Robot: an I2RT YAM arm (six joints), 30 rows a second.
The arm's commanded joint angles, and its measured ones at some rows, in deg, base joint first. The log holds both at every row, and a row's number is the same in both.
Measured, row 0:
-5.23 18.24 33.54 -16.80 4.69 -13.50
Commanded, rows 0 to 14:
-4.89 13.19 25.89 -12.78 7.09 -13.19
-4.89 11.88 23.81 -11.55 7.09 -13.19
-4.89 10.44 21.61 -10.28 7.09 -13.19
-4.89 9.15 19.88 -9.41 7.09 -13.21
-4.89 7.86 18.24 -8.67 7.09 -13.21
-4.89 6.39 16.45 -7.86 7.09 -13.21
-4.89 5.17 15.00 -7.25 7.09 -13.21
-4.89 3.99 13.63 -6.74 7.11 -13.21
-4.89 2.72 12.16 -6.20 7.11 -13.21
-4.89 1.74 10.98 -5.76 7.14 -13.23
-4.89 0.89 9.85 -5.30 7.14 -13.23
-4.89 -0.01 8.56 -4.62 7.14 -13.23
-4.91 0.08 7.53 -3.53 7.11 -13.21
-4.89 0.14 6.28 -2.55 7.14 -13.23
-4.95 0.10 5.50 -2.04 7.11 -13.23
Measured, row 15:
-5.23 0.78 7.55 -3.36 6.33 -13.50
